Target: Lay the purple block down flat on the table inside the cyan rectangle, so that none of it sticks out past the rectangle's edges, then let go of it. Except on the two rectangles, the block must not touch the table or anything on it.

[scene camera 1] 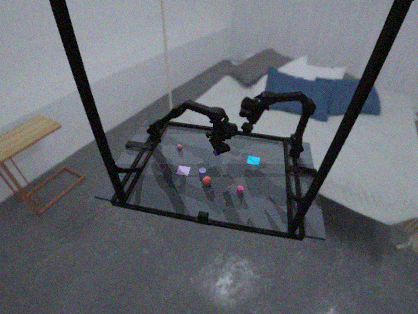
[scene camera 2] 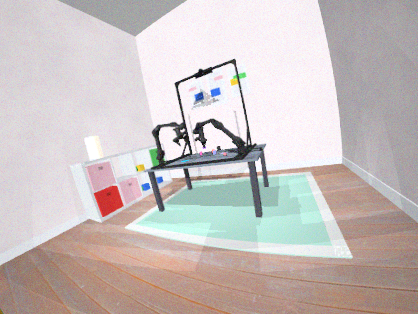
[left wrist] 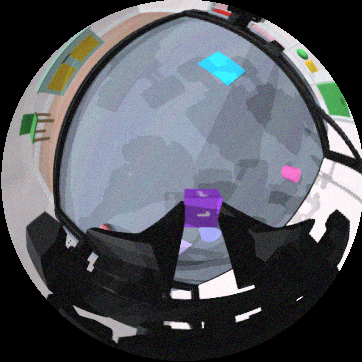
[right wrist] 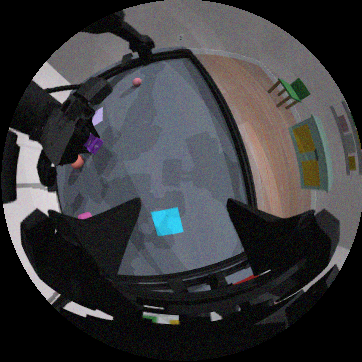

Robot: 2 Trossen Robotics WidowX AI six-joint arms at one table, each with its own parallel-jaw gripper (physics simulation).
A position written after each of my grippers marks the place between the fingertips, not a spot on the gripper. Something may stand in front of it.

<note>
My left gripper [left wrist: 200,204] holds a purple block [left wrist: 202,205], clear of everything else. My right gripper [right wrist: 184,202] is open, holding nothing. Also in view: a cyan rectangle [left wrist: 221,66].
My left gripper shows as well in the right wrist view [right wrist: 93,143].
</note>
